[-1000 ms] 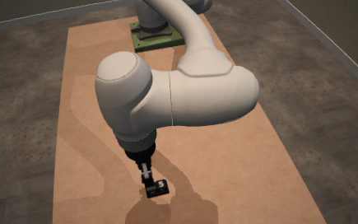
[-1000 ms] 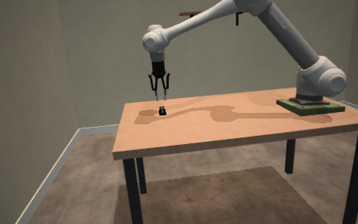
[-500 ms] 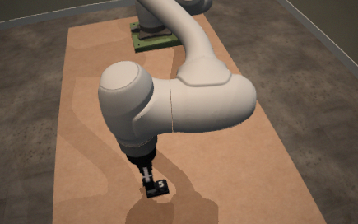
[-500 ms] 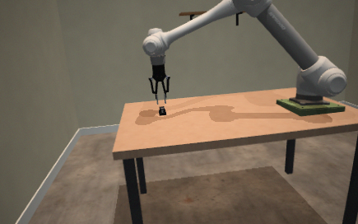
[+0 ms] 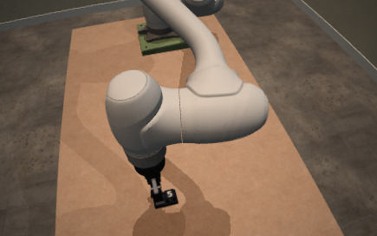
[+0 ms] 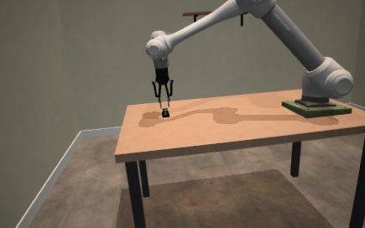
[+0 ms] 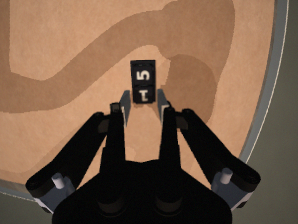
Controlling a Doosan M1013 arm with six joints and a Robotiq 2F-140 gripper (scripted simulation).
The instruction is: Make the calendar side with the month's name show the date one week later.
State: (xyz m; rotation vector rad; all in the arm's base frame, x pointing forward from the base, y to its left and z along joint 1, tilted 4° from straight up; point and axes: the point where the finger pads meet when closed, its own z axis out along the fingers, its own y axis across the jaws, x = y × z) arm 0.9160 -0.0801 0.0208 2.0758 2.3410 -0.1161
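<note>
Right now the black cube is 60 mm below my hand.
</note>
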